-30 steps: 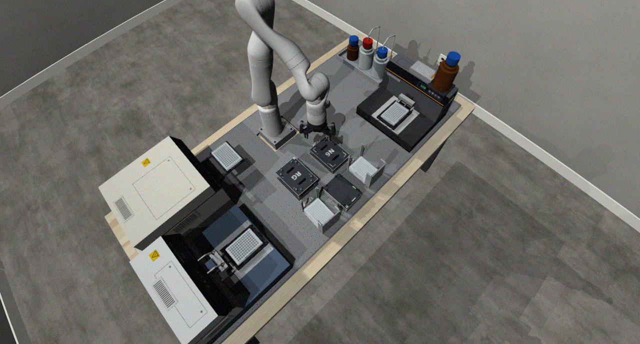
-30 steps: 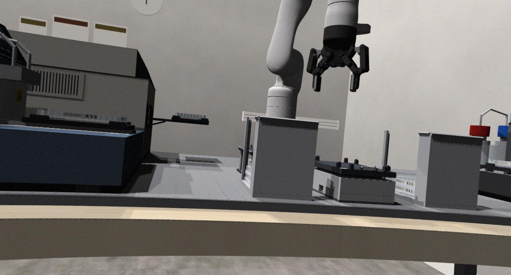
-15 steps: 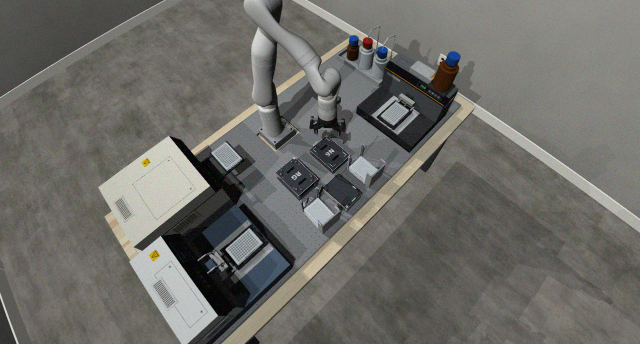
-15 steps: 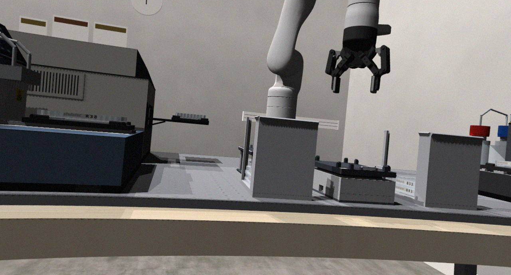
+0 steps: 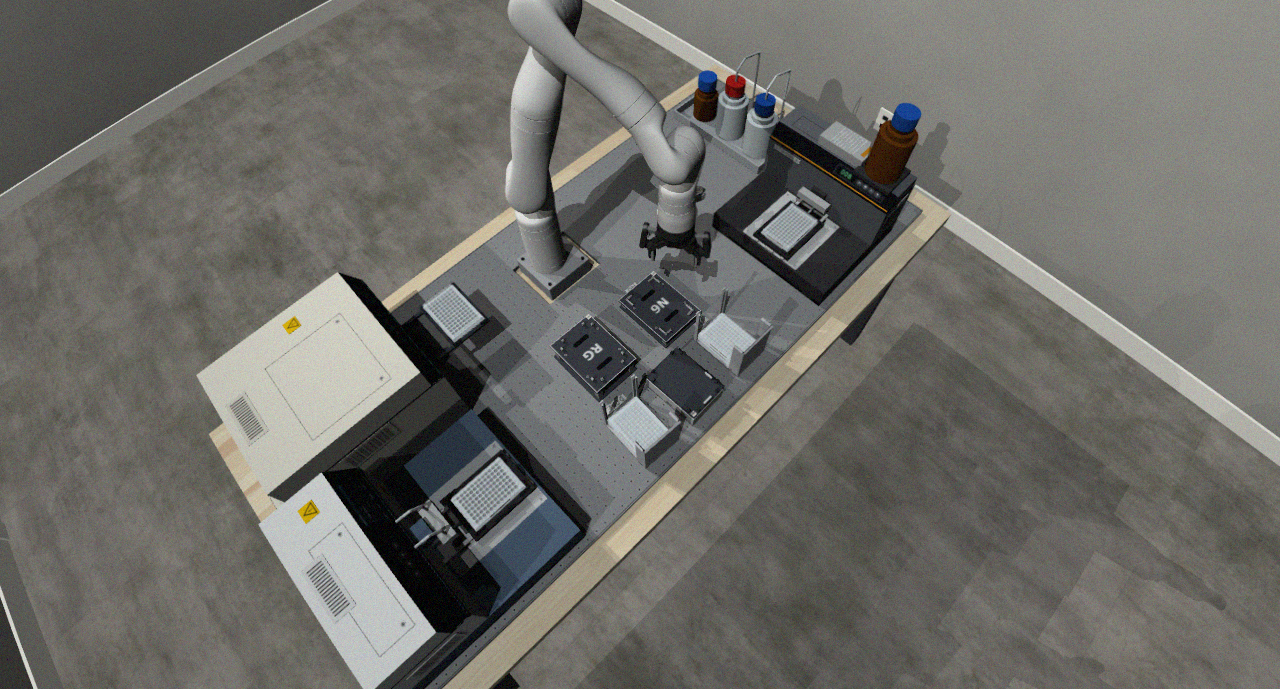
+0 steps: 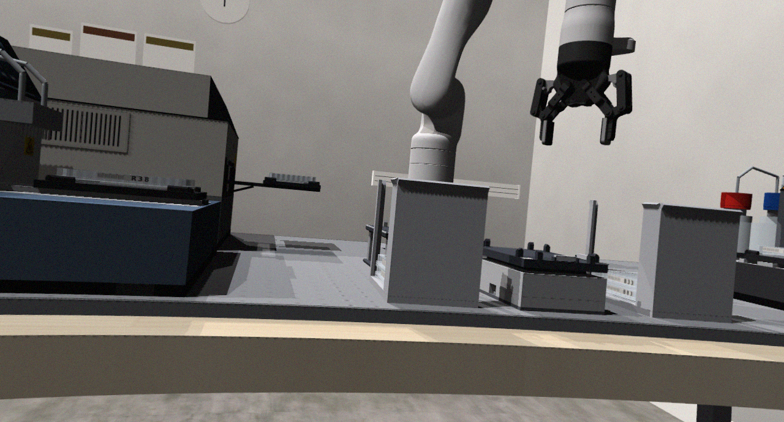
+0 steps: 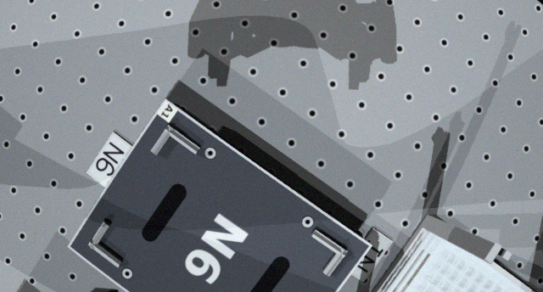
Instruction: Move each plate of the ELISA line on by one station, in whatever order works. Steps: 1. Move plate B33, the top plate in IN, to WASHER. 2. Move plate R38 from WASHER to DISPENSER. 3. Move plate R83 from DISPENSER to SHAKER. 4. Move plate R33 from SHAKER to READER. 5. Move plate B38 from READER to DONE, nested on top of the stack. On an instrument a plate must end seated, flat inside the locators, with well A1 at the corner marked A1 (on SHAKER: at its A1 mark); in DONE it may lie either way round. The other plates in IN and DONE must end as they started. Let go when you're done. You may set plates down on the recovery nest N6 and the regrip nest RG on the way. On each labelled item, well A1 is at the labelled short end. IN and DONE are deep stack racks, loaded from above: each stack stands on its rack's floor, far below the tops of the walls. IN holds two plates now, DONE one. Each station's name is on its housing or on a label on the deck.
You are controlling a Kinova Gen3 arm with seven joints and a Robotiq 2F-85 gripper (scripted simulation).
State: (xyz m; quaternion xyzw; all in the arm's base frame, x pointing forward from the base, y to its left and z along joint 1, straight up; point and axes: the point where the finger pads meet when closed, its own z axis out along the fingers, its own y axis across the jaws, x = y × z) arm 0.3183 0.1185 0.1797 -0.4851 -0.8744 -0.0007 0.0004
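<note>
Now: the plate R83 80 mm ahead of my hand, 350 mm to the left of it and 140 mm below it. From my hand the other things lie so: RG nest: 40 mm behind, 230 mm to the right, 160 mm below; then plate B33: 160 mm ahead, 20 mm to the left, 190 mm below; then nest N6: 20 mm behind, 30 mm to the right, 190 mm below.
</note>
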